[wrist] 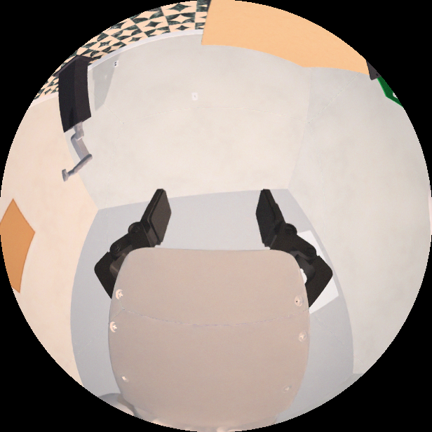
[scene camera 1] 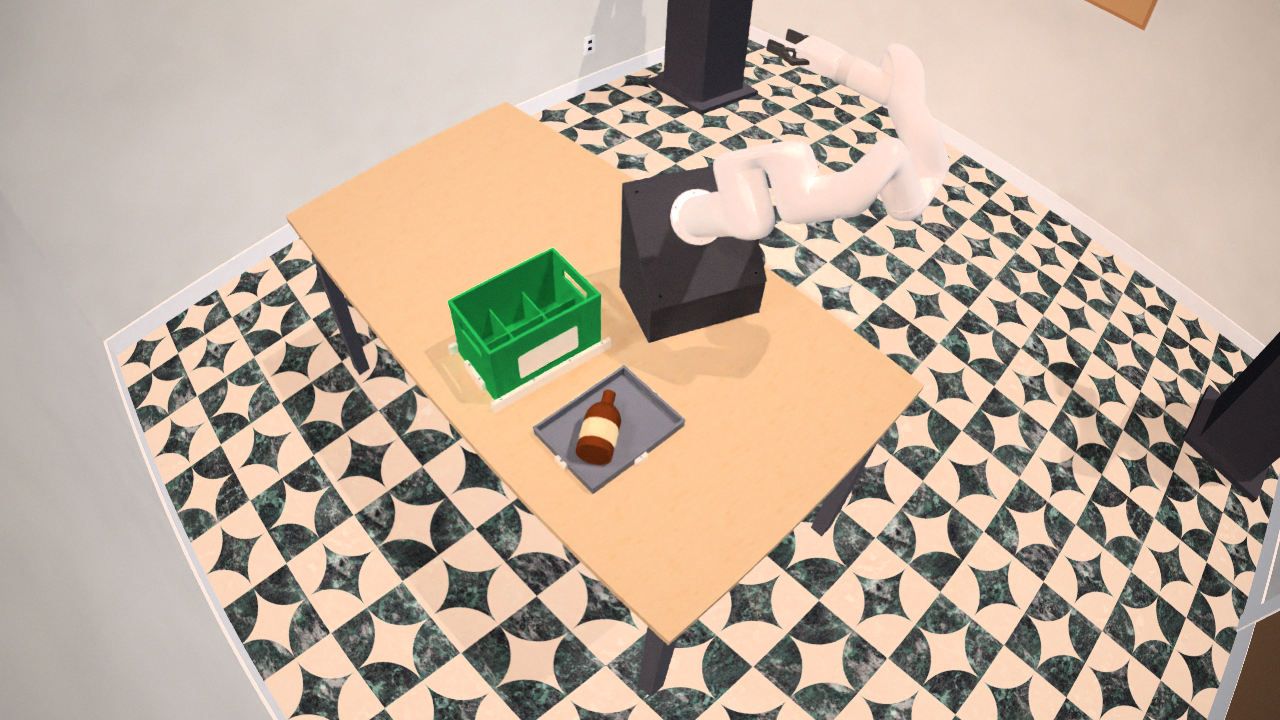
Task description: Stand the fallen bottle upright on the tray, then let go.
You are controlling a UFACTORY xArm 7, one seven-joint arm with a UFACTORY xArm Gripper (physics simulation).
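Pixels of known places: gripper, fingertip midpoint: (scene camera 1: 777,39); arm's base at its link origin: (scene camera 1: 697,217).
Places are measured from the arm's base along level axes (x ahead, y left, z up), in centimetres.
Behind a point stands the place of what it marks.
A brown bottle (scene camera 1: 598,428) @(x 44.1, y 22.1, z -16.5 cm) with a cream label lies on its side on the grey tray (scene camera 1: 651,400) @(x 27.9, y 19.3, z -23.9 cm), its neck pointing to the back of the tray in the scene view. The bottle and tray do not show in the wrist view. My gripper (scene camera 1: 781,46) @(x -26.5, y -6.0, z 37.5 cm) (wrist: 212,200) is open and empty. It is held high, beyond the robot's base and off the table, far from the bottle and pointing away from it.
A green crate (scene camera 1: 547,353) @(x 41.3, y 0.7, z -16.2 cm) with dividers stands on the table (scene camera 1: 760,465) @(x 20.6, y 45.8, z -24.4 cm) close to the tray's left. The black base block (scene camera 1: 702,286) @(x 5.3, y 9.0, z -11.6 cm) stands behind the tray. A dark pillar (scene camera 1: 707,44) rises behind the table near the gripper.
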